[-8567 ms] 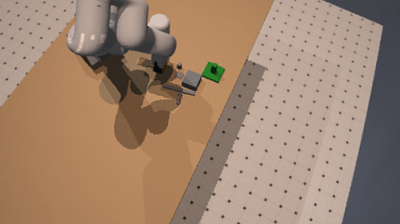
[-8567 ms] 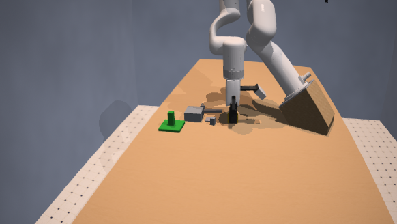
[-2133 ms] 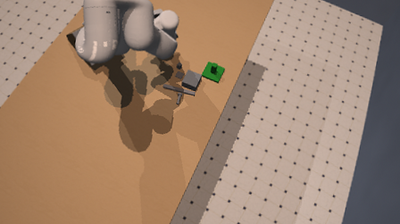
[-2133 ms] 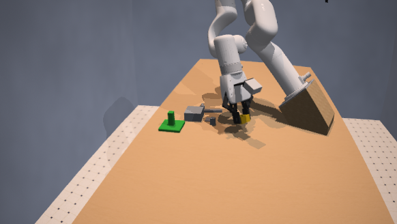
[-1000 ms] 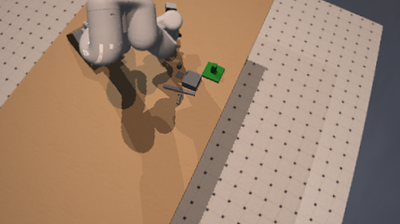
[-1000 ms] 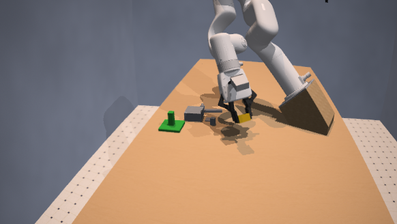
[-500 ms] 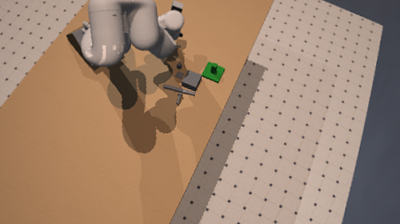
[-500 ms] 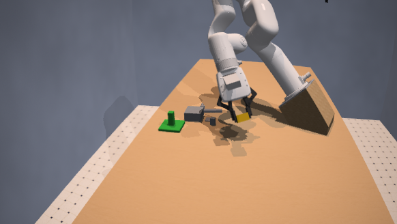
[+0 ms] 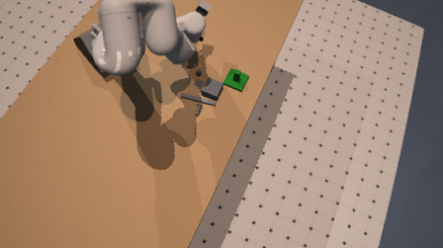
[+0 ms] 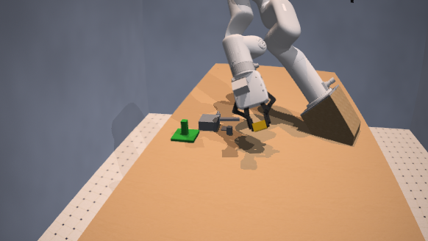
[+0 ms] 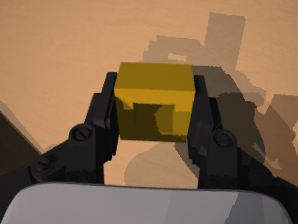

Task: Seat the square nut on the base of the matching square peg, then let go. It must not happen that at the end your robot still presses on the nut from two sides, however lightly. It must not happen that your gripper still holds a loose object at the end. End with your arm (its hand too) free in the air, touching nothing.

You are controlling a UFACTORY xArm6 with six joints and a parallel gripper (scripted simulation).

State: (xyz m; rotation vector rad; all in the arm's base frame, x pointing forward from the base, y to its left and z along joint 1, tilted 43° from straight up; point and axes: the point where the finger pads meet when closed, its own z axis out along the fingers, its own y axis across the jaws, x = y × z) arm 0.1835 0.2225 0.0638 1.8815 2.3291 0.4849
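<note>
Now: the small grey cube 10 cm ahead of my hand, 10 cm to the right of it and 8 cm below it. The rest, counted from my hand: grey block 18 cm ahead, 14 cm to the right, 8 cm below; thin grey bar 15 cm ahead, 20 cm to the right, 9 cm below.
</note>
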